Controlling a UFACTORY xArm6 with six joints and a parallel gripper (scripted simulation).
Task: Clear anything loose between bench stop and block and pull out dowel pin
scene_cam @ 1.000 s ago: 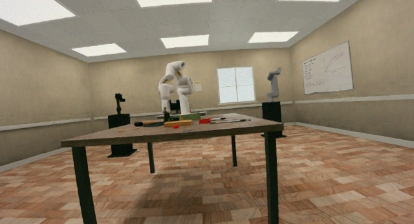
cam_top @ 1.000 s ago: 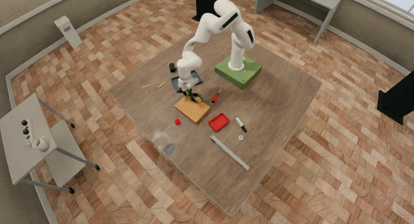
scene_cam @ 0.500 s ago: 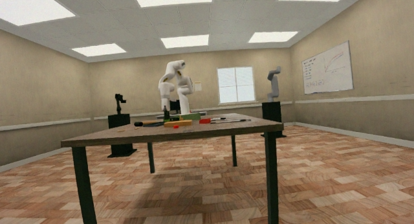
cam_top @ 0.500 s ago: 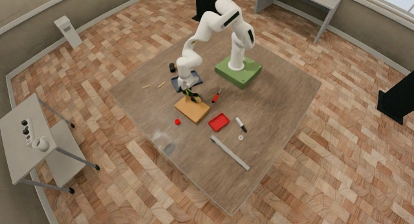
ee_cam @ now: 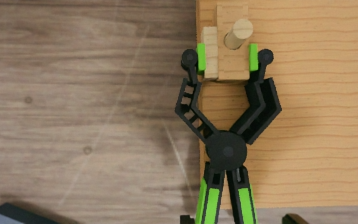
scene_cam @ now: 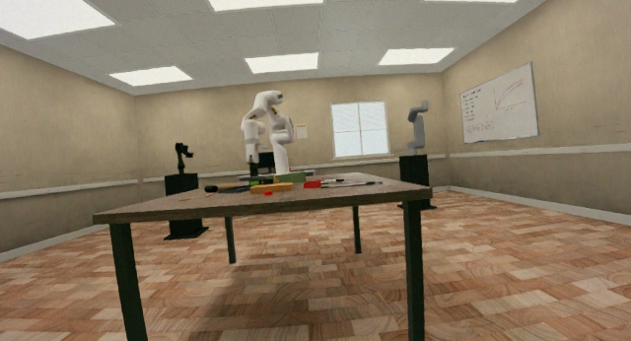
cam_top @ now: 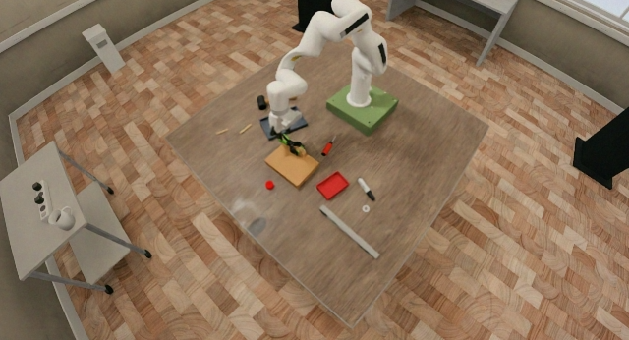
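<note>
The dowel pin is 10 mm ahead of my hand, 110 mm to the left of it and 40 mm below it. The rest, counted from my hand: dark tray (90 mm behind, 100 mm to the right, 90 mm below); tan bench board (60 mm ahead, 100 mm to the left, 70 mm below); small wooden block (10 mm ahead, 110 mm to the left, 60 mm below).
</note>
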